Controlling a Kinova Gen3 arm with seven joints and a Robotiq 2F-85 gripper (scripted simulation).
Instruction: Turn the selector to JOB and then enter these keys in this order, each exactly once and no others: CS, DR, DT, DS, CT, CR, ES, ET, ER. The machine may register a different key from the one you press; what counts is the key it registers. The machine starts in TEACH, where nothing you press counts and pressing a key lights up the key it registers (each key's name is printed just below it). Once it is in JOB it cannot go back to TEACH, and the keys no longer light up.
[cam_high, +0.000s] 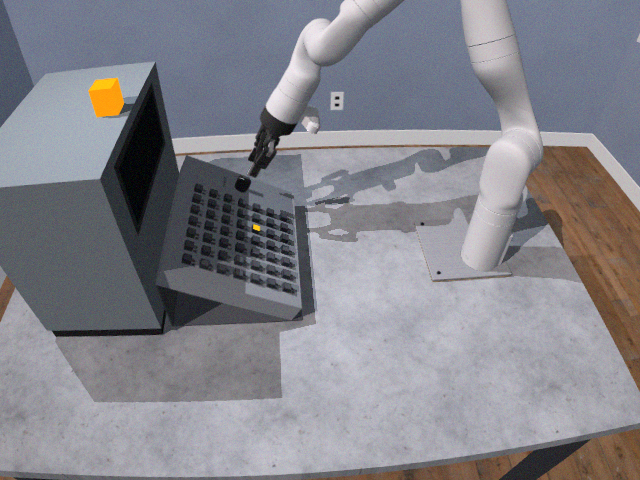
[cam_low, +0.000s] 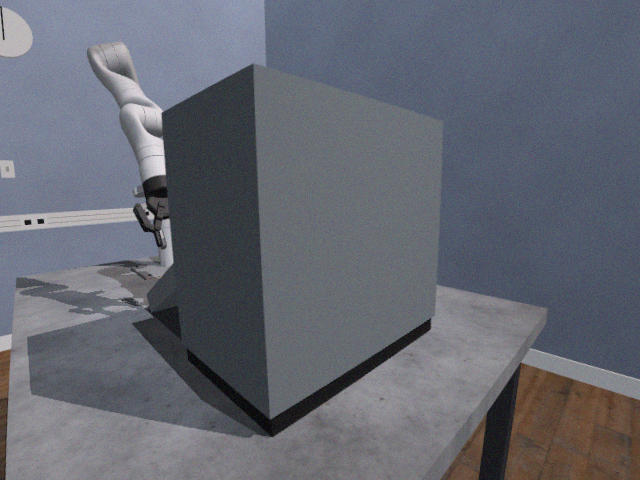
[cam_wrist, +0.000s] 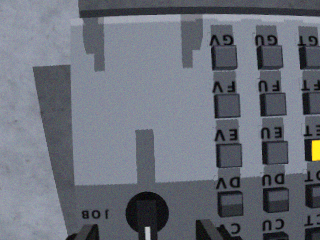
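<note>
Now: hand 5 cm above the black selector knob and 3 cm short of it. The rest, counted from my hand: key: 13 cm to the left, 8 cm below; then sloped keypad: 11 cm to the left, 10 cm below, 6 cm ahead.
</note>
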